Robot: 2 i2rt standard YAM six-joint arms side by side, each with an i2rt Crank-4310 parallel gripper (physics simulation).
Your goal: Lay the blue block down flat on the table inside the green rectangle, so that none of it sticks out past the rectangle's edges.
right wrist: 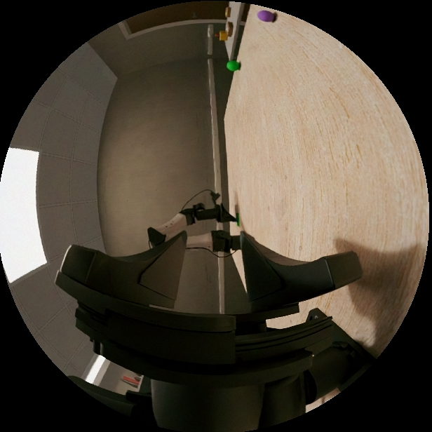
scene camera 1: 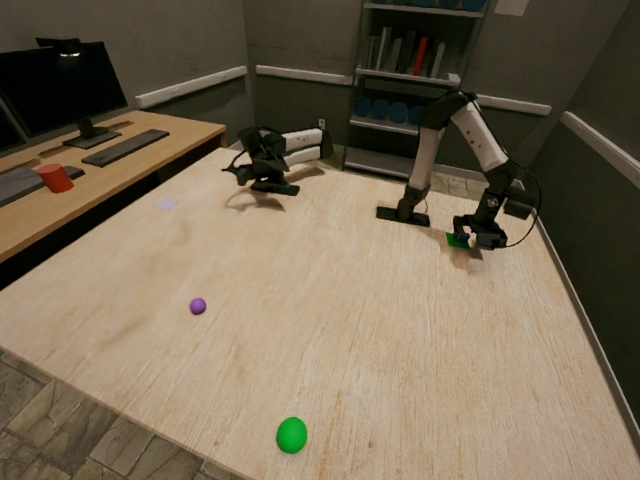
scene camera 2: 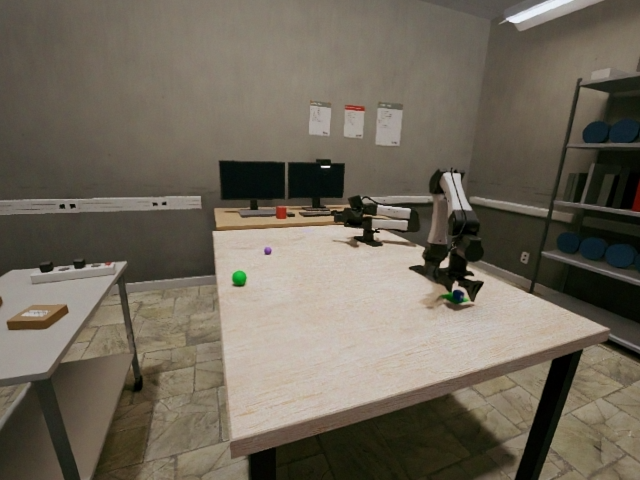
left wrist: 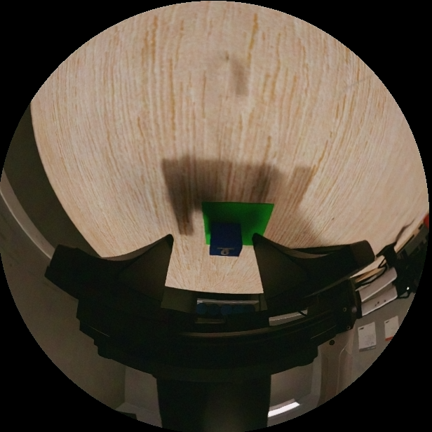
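Seen in the pictures: left gripper, fingertip midpoint: (scene camera 1: 466, 239) (scene camera 2: 461, 297); right gripper, fingertip midpoint: (scene camera 1: 289, 179) (scene camera 2: 357, 222); left arm's base, origin of the base link: (scene camera 1: 402, 217); right arm's base, origin of the base link: (scene camera 1: 275, 188) (scene camera 2: 367, 241).
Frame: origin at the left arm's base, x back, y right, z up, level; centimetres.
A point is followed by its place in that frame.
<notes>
The blue block (scene camera 1: 462, 238) {z 1.8, x -9.0, y -20.0 cm} (scene camera 2: 458, 296) {z 1.7, x -9.2, y -21.2 cm} (left wrist: 225, 239) is at the green rectangle (scene camera 1: 454, 242) {z 0.1, x -9.8, y -17.9 cm} (scene camera 2: 447, 297) {z 0.1, x -10.5, y -17.9 cm} (left wrist: 257, 215). In the left wrist view it overlaps the rectangle's lower edge, left of centre; whether its base sticks out is unclear. My left gripper (scene camera 1: 468, 239) {z 1.6, x -8.5, y -21.8 cm} (scene camera 2: 461, 292) {z 1.6, x -8.5, y -21.8 cm} (left wrist: 212, 235) is open, its fingertips low on either side of the block with gaps to both. The fingers partly hide the block in scene camera 1. My right gripper (scene camera 2: 337, 215) is open and empty, far from the block, towards the desk.
A purple ball (scene camera 1: 197, 305) {z 3.3, x -55.4, y 51.1 cm} (scene camera 2: 267, 250) {z 2.4, x -55.3, y 50.3 cm} (right wrist: 266, 16) and a green ball (scene camera 1: 292, 435) {z 5.4, x -75.4, y 21.0 cm} (scene camera 2: 239, 277) {z 3.9, x -75.3, y 18.9 cm} (right wrist: 233, 65) are on the table. A pale violet patch (scene camera 1: 165, 203) {z 0.1, x -16.8, y 89.0 cm} lies near the desk (scene camera 1: 193, 124). A shelf unit (scene camera 1: 408, 77) stands behind the arms.
</notes>
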